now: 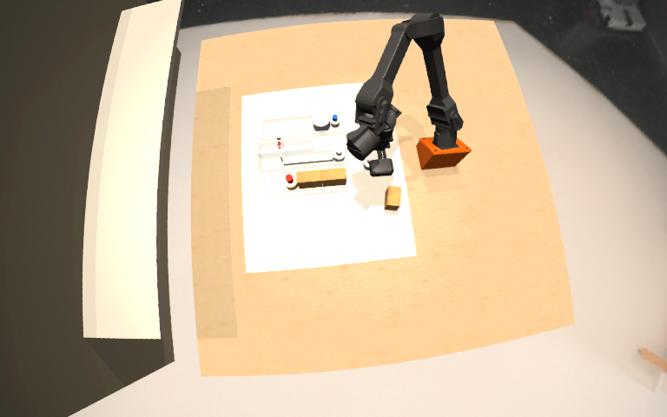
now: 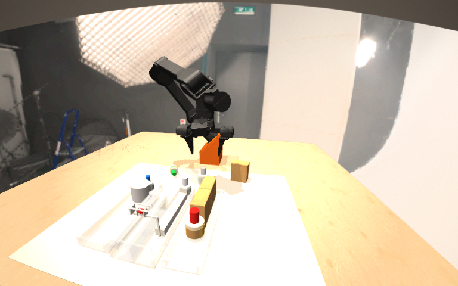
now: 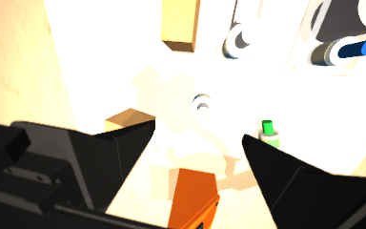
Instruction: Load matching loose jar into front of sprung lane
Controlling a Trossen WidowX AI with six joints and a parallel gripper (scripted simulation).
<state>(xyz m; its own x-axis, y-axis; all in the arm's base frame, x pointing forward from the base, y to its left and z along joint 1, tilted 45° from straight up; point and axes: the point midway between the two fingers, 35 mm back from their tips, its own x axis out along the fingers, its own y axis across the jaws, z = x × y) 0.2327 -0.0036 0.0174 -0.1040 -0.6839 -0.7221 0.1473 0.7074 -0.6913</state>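
The grey cylinder lies 12 cm ahead of my gripper tip, 19 cm to the right of it and 8 cm below it.
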